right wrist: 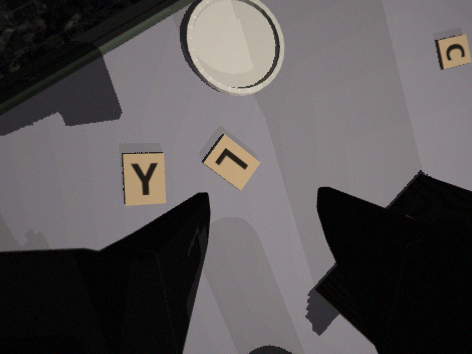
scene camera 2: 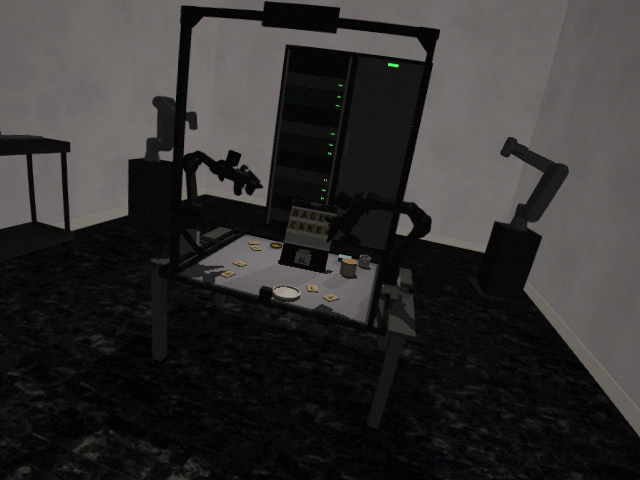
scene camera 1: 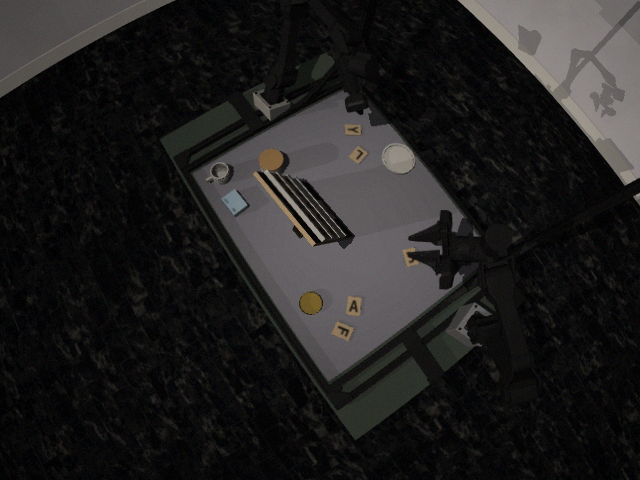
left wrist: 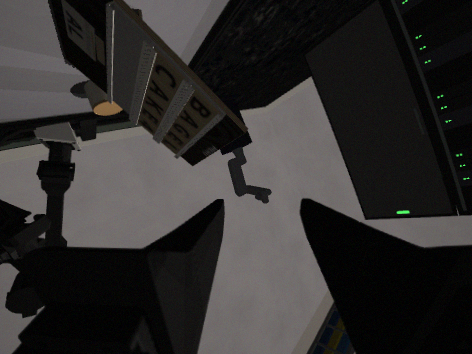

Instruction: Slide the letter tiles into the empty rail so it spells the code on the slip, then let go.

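Seen in the pictures: left gripper, fingertip midpoint: (scene camera 2: 261, 184) (scene camera 1: 407, 246) (left wrist: 262, 206); right gripper, fingertip midpoint: (right wrist: 262, 200) (scene camera 2: 330, 245); left arm's base at its link origin: (scene camera 2: 188, 229) (scene camera 1: 478, 324); right arm's base at its link origin: (scene camera 2: 389, 279) (scene camera 1: 271, 97) (left wrist: 61, 145).
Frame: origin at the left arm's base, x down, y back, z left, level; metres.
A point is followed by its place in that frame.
Observation:
The letter board (scene camera 1: 305, 206) (scene camera 2: 305, 238) @[x -0.022, y -0.590, z -0.004 m] (left wrist: 125, 55) @[x -0.008, y -0.551, z -0.001 m] stands mid-table. Its upper rails show BAGEL and CAKE; the end is hidden in scene camera 2. The rail below is empty. The slip (scene camera 2: 302, 259) @[x 0.075, y -0.583, z -0.058 m] (left wrist: 80, 30) @[x 0.069, y -0.578, z -0.052 m] shows AL; the rest is unreadable. Tiles Y (scene camera 1: 352, 129) @[x 0.111, y -0.686, z -0.381 m] (right wrist: 145, 179) @[x 0.111, y -0.685, z -0.381 m], L (scene camera 1: 357, 154) @[x 0.111, y -0.616, z -0.304 m] (right wrist: 231, 162) @[x 0.111, y -0.614, z -0.307 m], C (scene camera 1: 406, 259) @[x 0.111, y -0.282, z -0.081 m] (right wrist: 454, 52) @[x 0.112, y -0.276, z -0.097 m], A (scene camera 1: 353, 305) @[x 0.112, y -0.344, z 0.141 m] and F (scene camera 1: 342, 331) @[x 0.111, y -0.327, z 0.227 m] lie flat. Another tile (scene camera 2: 227, 274) @[x 0.111, y -0.229, z -0.242 m] is unreadable. My left gripper (scene camera 1: 410, 246) @[x -0.265, y -0.336, z 0.028 m] (left wrist: 262, 206) @[x -0.265, y -0.336, z 0.028 m] is open, empty, raised. My right gripper (right wrist: 262, 200) @[x -0.104, y -0.656, z -0.326 m] is open above the table near L and Y.
A white dish (scene camera 1: 398, 158) @[x 0.108, y -0.491, z -0.380 m] (scene camera 2: 285, 292) @[x 0.108, y -0.486, z -0.378 m] (right wrist: 235, 45) @[x 0.108, y -0.491, z -0.379 m] lies near L. An orange-topped canister (scene camera 1: 270, 159) @[x 0.048, y -0.824, z -0.085 m] (scene camera 2: 348, 268) @[x 0.073, y -0.813, z -0.125 m] stands by one board end, near a mug (scene camera 1: 220, 172) @[x 0.110, y -0.958, z 0.029 m] and a blue box (scene camera 1: 234, 202) @[x 0.091, y -0.841, z 0.091 m]. A yellow round dish (scene camera 1: 310, 303) @[x 0.116, y -0.456, z 0.211 m] lies near A.

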